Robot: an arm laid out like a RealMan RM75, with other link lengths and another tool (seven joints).
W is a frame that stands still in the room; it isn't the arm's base.
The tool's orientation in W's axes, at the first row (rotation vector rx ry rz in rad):
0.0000 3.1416 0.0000
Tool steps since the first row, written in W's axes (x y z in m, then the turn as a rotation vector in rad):
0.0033 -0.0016 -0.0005 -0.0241 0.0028 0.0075
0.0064 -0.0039 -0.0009 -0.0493 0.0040 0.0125
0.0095 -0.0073 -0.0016 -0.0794 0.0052 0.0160
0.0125 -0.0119 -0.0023 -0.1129 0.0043 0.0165
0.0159 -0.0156 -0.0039 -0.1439 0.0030 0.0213
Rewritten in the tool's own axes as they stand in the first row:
-0.0033 -0.0016 0.0005 0.0241 0.0028 -0.0075
-0.0064 -0.0039 0.0009 0.0493 0.0040 -0.0125
-0.0095 -0.0073 0.0016 0.0794 0.0052 -0.0160
-0.0125 -0.0119 0.0023 0.1129 0.0043 -0.0165
-0.0159 -0.0156 0.0039 0.1439 0.0030 -0.0213

